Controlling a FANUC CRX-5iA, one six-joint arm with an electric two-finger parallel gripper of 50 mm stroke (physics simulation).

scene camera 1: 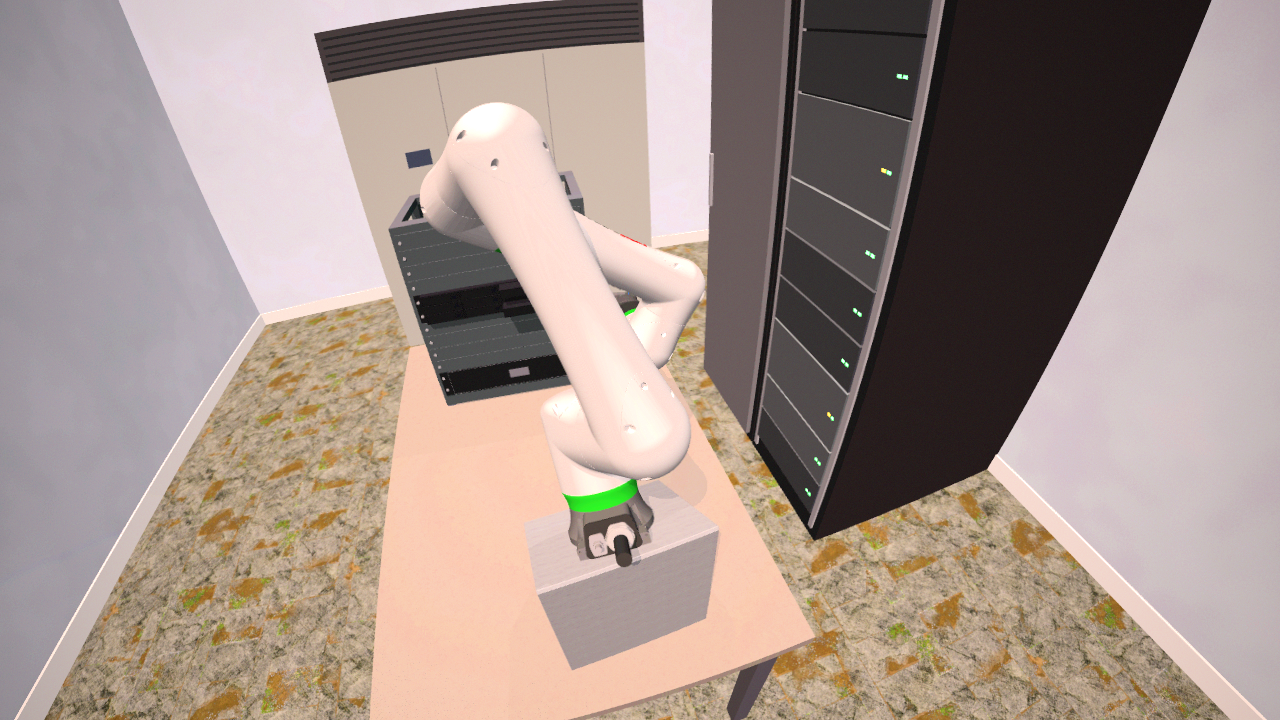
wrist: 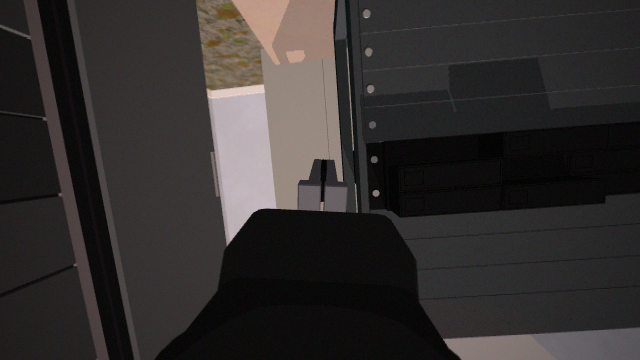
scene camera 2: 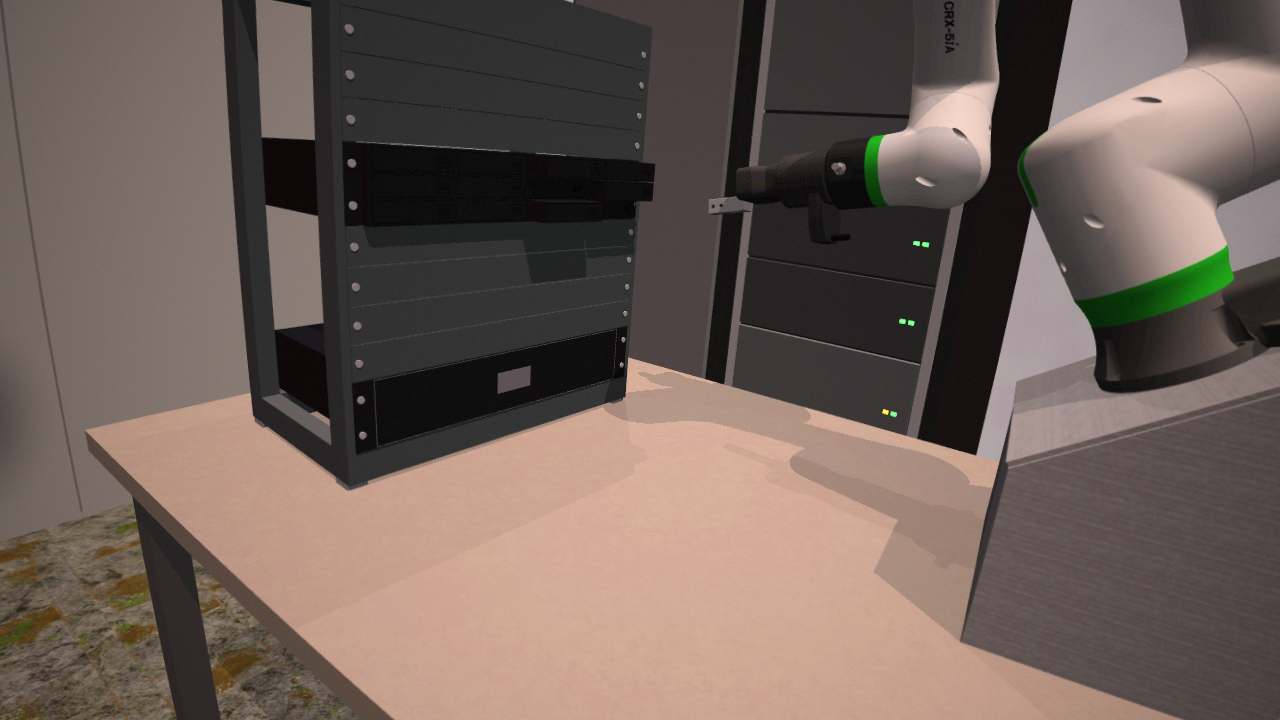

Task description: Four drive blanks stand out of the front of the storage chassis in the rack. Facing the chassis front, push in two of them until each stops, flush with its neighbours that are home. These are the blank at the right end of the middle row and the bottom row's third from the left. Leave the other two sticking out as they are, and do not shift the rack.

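Frame: origin at the arm's base, x down, y left, z ahead, level; millimetres.
Seen in the pictures: gripper, fingertip midpoint: [wrist: 323, 172] [scene camera 2: 711, 207]; arm's base, origin of the base link: [scene camera 1: 612, 527] [scene camera 2: 1183, 360].
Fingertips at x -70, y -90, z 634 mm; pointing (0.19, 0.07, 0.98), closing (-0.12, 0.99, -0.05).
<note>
Offsets run from my fingertips to a thing's top centre. Level surfaces: height alone.
The rack [scene camera 1: 483, 342] [scene camera 2: 330, 268] [wrist: 500, 315] holds the black chassis [scene camera 1: 447, 306] [scene camera 2: 402, 183] [wrist: 375, 176]. The wrist view shows it upside down. There the right-end middle-row blank {dx -31, dy +139, dz +107 mm} [wrist: 450, 175] [scene camera 2: 626, 189] stands out, as does the bottom row's third from the left [wrist: 552, 141] [scene camera 2: 565, 211]. The other two, the right-end top-row blank {dx -59, dy +139, dz +107 mm} [wrist: 450, 200] [scene camera 2: 626, 168] and the top row's third from the left [wrist: 552, 193], also stand out. My gripper [scene camera 2: 713, 205] [wrist: 323, 172] is shut and empty, off the rack's right side, apart from the blanks. The arm hides it in scene camera 1.
The rack stands on the table {dx +342 mm} [scene camera 1: 447, 501] [scene camera 2: 554, 555]. A tall server cabinet [scene camera 1: 1011, 268] [scene camera 2: 657, 223] [wrist: 145, 125] stands to the right, behind my gripper in scene camera 2. My arm stands on a grey pedestal [scene camera 1: 631, 595] [scene camera 2: 1136, 528]. The arm covers the rack's right part in scene camera 1.
</note>
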